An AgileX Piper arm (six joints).
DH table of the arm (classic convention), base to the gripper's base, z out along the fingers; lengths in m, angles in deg. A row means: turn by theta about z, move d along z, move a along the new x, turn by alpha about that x. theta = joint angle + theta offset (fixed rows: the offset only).
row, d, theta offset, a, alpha
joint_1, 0.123, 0, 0, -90
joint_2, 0, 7.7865, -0.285, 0
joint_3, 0, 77.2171, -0.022, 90
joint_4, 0.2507, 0, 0, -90
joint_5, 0, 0, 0, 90
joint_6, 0.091, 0, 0, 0
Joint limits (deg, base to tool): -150..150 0..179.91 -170..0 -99.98..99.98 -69.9..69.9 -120..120
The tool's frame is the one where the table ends.
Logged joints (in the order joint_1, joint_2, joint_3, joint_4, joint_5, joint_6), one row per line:
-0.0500 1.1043 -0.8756 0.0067 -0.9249 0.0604
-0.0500 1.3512 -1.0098 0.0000 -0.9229 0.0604
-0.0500 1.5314 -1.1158 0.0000 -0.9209 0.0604
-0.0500 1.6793 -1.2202 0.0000 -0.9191 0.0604
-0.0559 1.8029 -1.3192 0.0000 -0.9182 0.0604
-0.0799 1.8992 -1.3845 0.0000 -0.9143 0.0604
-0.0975 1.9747 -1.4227 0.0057 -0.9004 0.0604
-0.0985 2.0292 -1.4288 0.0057 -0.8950 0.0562
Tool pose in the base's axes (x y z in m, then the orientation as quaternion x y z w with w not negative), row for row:
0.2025 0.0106 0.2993 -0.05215 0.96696 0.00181 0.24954
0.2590 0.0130 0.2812 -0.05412 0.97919 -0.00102 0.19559
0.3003 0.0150 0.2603 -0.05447 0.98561 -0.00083 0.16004
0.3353 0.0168 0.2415 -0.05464 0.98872 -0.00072 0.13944
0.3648 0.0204 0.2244 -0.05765 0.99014 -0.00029 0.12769
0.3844 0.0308 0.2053 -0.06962 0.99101 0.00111 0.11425
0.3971 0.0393 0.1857 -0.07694 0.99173 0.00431 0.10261
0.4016 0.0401 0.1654 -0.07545 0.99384 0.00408 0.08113
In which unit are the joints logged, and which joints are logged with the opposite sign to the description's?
The joints are logged in radians. Opposite sign: joint_1, joint_5, joint_6.
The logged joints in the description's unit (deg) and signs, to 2 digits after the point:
2.86 63.27 -50.17 0.38 52.99 -3.46
2.86 77.42 -57.86 0.00 52.88 -3.46
2.86 87.74 -63.93 0.00 52.76 -3.46
2.86 96.22 -69.91 0.00 52.66 -3.46
3.20 103.30 -75.58 0.00 52.61 -3.46
4.58 108.82 -79.33 0.00 52.39 -3.46
5.59 113.14 -81.51 0.33 51.59 -3.46
5.64 116.26 -81.86 0.33 51.28 -3.22

